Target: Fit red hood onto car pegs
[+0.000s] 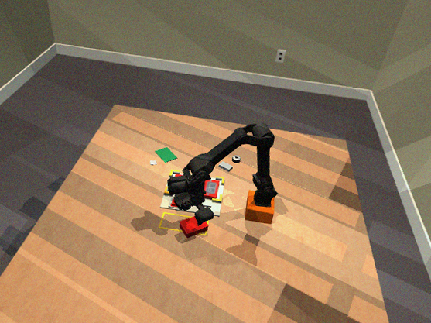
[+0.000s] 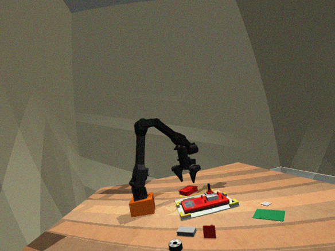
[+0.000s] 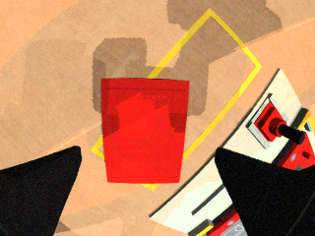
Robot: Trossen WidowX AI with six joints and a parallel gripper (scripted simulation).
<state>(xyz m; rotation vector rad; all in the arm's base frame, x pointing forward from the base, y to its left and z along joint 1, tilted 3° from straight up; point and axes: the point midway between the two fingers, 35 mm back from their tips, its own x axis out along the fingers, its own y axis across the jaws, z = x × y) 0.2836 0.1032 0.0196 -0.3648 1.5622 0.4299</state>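
My gripper tip is 50 mm above the red hood. Round my gripper tip: grey engine block: 220 mm to the right, 40 mm below, 30 mm ahead; white jig: 210 mm to the right, 50 mm below; small grey tile: 390 mm to the right, 190 mm ahead, 60 mm below.
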